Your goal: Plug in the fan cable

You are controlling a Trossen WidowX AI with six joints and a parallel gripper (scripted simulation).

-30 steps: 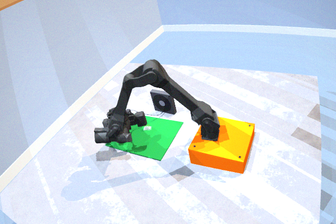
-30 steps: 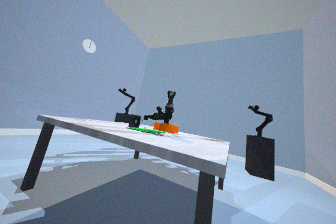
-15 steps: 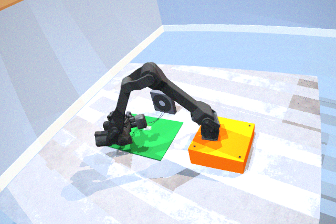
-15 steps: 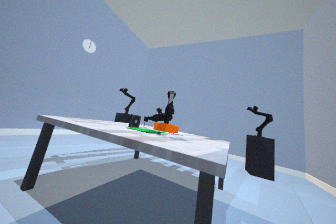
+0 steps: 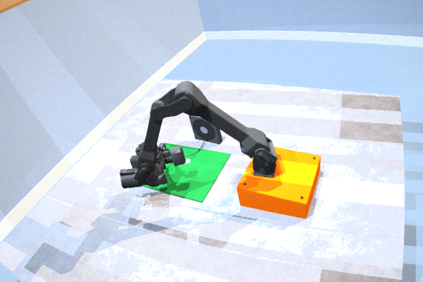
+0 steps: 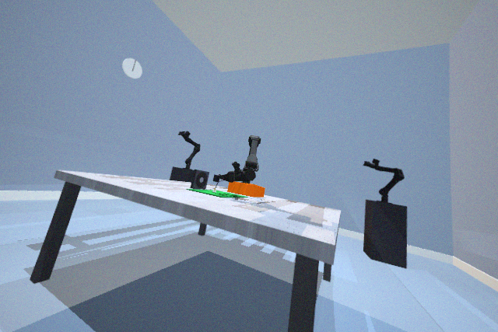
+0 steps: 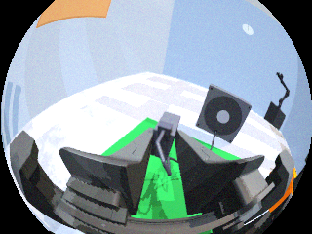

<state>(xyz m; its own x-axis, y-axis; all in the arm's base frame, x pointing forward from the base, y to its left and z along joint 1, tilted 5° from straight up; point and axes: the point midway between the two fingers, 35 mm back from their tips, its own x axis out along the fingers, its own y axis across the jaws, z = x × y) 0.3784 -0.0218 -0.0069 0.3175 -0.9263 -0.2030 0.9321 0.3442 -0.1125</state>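
Now: gripper tip 110 mm above the green board and 60 mm past it. From my gripper tip the other things lie so: black plug 10 mm to the right, 10 mm below; dark square fan 170 mm to the right, 110 mm behind, 40 mm below.
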